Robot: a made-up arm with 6 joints. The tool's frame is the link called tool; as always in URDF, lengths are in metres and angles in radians.
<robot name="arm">
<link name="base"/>
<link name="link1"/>
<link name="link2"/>
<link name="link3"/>
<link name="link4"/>
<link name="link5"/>
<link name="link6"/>
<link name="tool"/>
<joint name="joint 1" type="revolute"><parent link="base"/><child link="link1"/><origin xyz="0.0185 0.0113 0.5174" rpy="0 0 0"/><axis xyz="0 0 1"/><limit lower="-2.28" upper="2.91"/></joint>
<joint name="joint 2" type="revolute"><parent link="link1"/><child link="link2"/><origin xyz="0.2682 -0.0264 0.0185" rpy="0 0 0"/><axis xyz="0 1 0"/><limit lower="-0.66" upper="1.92"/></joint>
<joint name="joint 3" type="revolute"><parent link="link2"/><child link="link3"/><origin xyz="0.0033 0.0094 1.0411" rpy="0 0 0"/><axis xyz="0 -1 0"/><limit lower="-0.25" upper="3.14"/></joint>
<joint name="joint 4" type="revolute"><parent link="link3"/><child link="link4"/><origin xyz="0.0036 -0.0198 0.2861" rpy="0 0 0"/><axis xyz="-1 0 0"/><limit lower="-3.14" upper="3.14"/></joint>
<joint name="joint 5" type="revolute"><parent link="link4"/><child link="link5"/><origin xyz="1.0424 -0.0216 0.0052" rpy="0 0 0"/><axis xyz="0 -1 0"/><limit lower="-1.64" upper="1.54"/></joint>
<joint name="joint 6" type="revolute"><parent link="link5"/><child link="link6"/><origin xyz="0.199 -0.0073 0.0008" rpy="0 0 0"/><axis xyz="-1 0 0"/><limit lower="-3.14" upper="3.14"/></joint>
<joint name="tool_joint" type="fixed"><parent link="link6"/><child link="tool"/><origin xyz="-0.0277 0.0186 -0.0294" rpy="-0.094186 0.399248 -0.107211"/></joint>
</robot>
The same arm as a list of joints. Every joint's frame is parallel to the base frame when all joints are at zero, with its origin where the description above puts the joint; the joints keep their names.
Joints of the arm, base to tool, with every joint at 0 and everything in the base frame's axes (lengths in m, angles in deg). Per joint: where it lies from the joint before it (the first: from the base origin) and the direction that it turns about. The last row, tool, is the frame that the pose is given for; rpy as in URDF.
joint 1: axis +z xyz 0.0185 0.0113 0.5174
joint 2: axis +y xyz 0.2682 -0.0264 0.0185
joint 3: axis -y xyz 0.0033 0.0094 1.0411
joint 4: axis -x xyz 0.0036 -0.0198 0.2861
joint 5: axis -y xyz 1.0424 -0.0216 0.0052
joint 6: axis -x xyz 0.199 -0.0073 0.0008
tool: xyz -0.0277 0.0186 -0.0294 rpy -5.4 22.88 -6.14
Joint limits (deg, base to tool): -130.63..166.73 -37.82..110.01 -14.32..179.91 -179.91..179.91 -93.97..88.24 -179.91..179.91

